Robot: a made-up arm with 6 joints.
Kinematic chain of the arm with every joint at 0, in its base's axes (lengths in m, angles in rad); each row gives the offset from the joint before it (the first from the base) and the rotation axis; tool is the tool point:
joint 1: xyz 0 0 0.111 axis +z
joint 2: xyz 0 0.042 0 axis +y
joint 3: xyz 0 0 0.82 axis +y
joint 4: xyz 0 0 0.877 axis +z
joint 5: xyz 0 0 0 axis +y
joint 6: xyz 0 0 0.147 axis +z
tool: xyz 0 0 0
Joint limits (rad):
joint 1: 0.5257..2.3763
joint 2: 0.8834..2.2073
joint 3: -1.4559..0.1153
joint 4: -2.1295..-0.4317
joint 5: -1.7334..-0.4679
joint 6: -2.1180..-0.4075
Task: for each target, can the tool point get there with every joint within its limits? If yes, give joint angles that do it. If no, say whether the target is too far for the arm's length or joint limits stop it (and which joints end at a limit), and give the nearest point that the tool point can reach.
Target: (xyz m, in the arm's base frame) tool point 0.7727 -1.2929 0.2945
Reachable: no: joint limits stop it (at a limit: joint 1, joint 2, joint 3, joint 4) | nearest point -0.1061 -0.0416 1.2942 | short by 1.827 m
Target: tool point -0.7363 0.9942 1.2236
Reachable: yes | joints 2.0601 1.0882 -0.5395 -1.8640 -1.5236 -1.6249
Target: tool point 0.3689 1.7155 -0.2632
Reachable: yes | joints 1.2910 1.9855 -0.3546 -1.3616 -0.5669 -1.2296
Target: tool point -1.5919 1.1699 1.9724
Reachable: no: too far | nearest point -1.0431 0.8518 1.3486 | short by 0.890 m
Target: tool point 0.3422 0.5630 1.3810
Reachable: yes | joints 0.8268 1.2058 -1.2757 -1.0398 -0.7622 -0.6370
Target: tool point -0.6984 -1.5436 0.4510
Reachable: no: joint limits stop it (at a limit: joint 1, joint 2, joint 3, joint 5) | nearest point -0.1838 -0.0456 1.3029 | short by 1.798 m
